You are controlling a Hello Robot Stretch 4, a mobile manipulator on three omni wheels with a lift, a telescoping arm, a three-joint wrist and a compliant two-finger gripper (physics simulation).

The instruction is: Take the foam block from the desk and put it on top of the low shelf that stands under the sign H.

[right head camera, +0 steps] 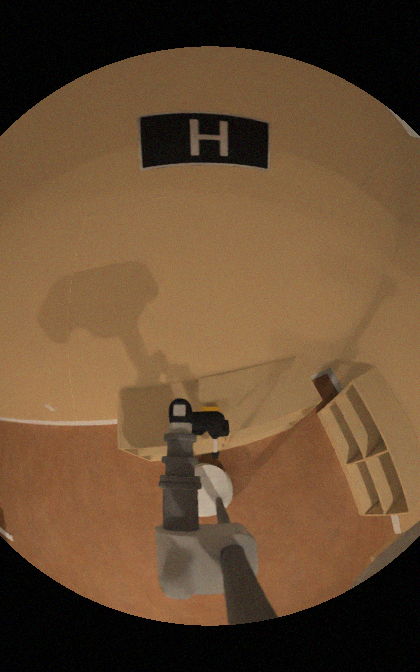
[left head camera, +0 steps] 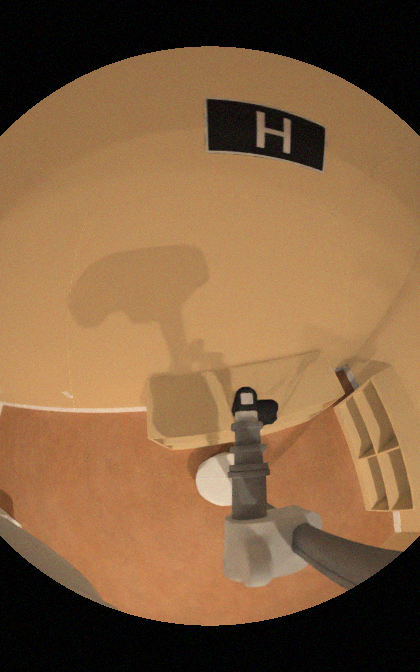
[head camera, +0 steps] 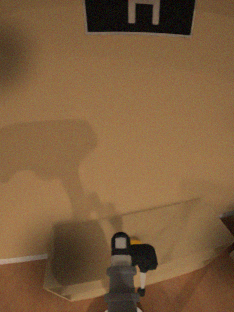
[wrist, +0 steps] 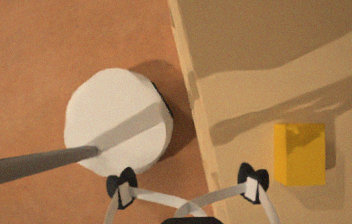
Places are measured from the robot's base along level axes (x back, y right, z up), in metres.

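Where they show: gripper, fingertip midpoint: (head camera: 139,276) (wrist: 187,178); robot's base at its link origin: (left head camera: 224,477) (wrist: 126,124).
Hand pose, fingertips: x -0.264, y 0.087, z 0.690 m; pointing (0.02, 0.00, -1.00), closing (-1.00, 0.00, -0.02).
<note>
Things, the pixels of their top centre, and the offset from my fingertips. Level surfaces: height alone.
- yellow foam block at its top centre: (wrist: 306,154) (head camera: 133,245) dy -0.011, dx -0.173, dz -0.063 m
- low shelf at its surface level: dz -0.108 m
- black sign with a white H, top centre: (left head camera: 273,106) dy +0.013, dx -0.453, dz +1.134 m
The yellow foam block (head camera: 135,242) (right head camera: 211,409) (wrist: 305,155) rests on top of the low shelf (head camera: 175,227) (left head camera: 290,382) (right head camera: 267,392) (wrist: 245,40). In the wrist view it is at the right, outside and beyond the right fingertip; in the head view the wrist hides most of it. The black sign with a white H (head camera: 105,17) (left head camera: 272,134) (right head camera: 209,137) is on the wall above that shelf. My gripper (head camera: 142,291) (right head camera: 215,455) (wrist: 187,178) is open, with nothing between its fingers. It hangs above the shelf's front edge, clear of the block. In the left head view its fingertips are hidden.
A round white object (left head camera: 212,480) (right head camera: 212,475) (wrist: 115,100) is on the floor in front of the shelf, with a dark pole over it. A shelf unit with open compartments (left head camera: 405,425) (right head camera: 395,425) stands at the right. The wall rises behind the low shelf.
</note>
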